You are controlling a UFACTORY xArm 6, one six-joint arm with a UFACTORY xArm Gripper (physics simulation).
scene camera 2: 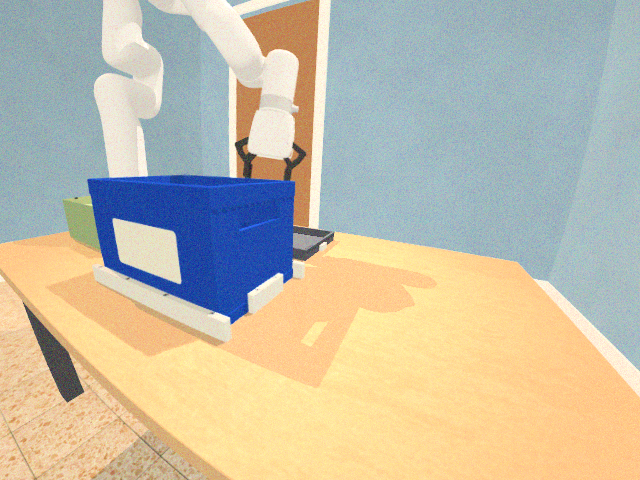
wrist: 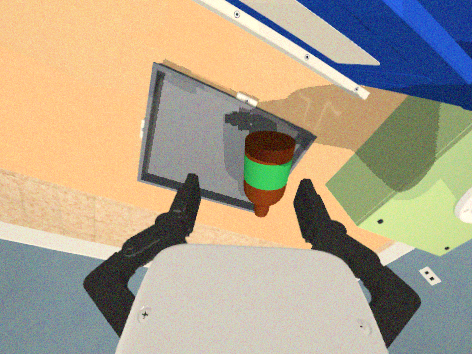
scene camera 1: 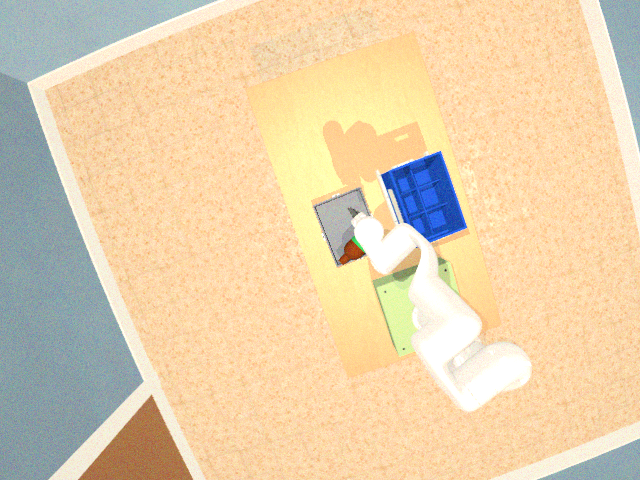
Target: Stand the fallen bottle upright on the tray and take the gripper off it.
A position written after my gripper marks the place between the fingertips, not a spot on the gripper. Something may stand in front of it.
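Note:
I can see my gripper (scene camera 2: 266, 182), and the wrist view (wrist: 247, 188) shows me that same gripper too.

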